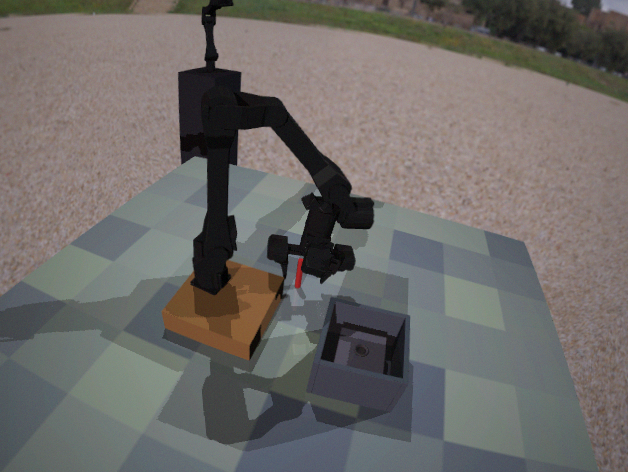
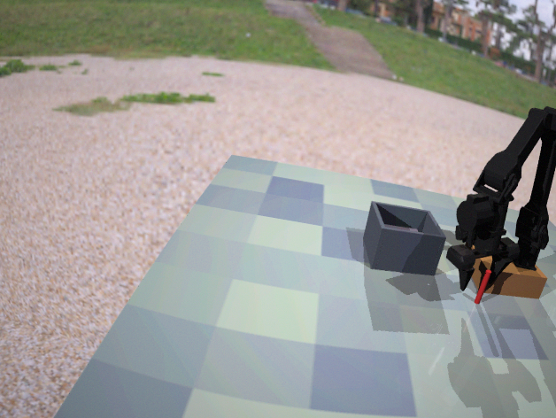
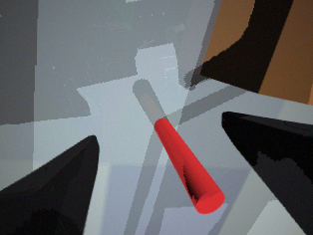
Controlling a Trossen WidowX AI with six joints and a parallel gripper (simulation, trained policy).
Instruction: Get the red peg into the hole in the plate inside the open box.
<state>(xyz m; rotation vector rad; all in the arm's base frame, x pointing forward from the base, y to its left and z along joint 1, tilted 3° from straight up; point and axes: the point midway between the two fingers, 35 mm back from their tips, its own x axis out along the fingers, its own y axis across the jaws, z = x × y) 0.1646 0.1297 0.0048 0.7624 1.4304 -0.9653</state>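
Right now my gripper tip is 10 mm to the right of the red peg, 10 mm below it and 10 mm past it. Also, from my gripper tip: dark grey box (180 mm ahead, 150 mm to the right, 10 mm below); plate (180 mm ahead, 150 mm to the right, 10 mm above).
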